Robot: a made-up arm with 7 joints. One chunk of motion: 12 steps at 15 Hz.
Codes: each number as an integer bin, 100 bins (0 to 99) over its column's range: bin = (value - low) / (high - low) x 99, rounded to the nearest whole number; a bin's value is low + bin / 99 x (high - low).
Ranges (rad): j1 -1.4..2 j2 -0.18..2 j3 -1.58..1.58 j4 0..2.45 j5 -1.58..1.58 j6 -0.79..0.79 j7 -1.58..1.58
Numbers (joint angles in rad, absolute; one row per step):
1: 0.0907 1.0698 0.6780 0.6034 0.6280 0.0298 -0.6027
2: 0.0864 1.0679 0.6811 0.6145 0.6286 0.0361 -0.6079
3: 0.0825 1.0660 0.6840 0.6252 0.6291 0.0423 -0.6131
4: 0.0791 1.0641 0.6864 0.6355 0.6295 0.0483 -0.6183
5: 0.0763 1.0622 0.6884 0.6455 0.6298 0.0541 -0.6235
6: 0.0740 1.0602 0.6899 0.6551 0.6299 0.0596 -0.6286
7: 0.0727 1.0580 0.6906 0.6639 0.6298 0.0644 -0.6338
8: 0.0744 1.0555 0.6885 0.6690 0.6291 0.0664 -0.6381
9: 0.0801 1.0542 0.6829 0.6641 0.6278 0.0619 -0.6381
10: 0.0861 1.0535 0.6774 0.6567 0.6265 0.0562 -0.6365
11: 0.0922 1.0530 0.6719 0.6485 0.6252 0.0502 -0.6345
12: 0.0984 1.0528 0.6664 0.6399 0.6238 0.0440 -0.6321
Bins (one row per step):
1: 43 57 71 24 69 51 31
2: 43 57 71 25 69 52 30
3: 43 57 71 25 69 52 30
4: 43 56 71 26 69 53 30
5: 43 56 71 26 69 53 30
6: 43 56 71 26 69 53 30
7: 43 56 71 27 69 54 30
8: 43 56 71 27 69 54 30
9: 43 56 71 27 69 53 30
10: 43 56 71 27 69 53 30
11: 43 56 71 26 69 53 30
12: 44 56 70 26 69 52 30

